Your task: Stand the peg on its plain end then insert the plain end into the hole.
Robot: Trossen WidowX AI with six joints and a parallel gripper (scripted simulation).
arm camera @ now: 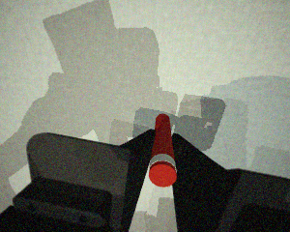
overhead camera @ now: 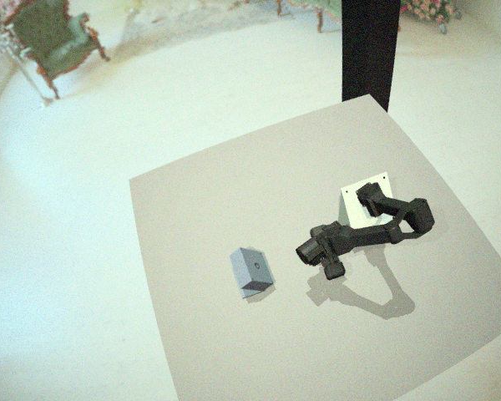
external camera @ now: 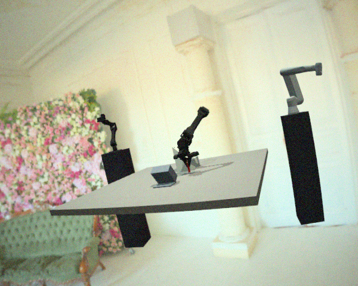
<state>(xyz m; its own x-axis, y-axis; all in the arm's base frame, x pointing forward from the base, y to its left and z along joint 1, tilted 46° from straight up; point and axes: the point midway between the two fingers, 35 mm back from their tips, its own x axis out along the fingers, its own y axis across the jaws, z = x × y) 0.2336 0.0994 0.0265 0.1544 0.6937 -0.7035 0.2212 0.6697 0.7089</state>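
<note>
Now: gripper tip 23 cm short of the grey sloped panel, 10 cm to the left of it and 1 cm below it. The rest, counted from my gripper tip: red peg: 2 cm above.
</note>
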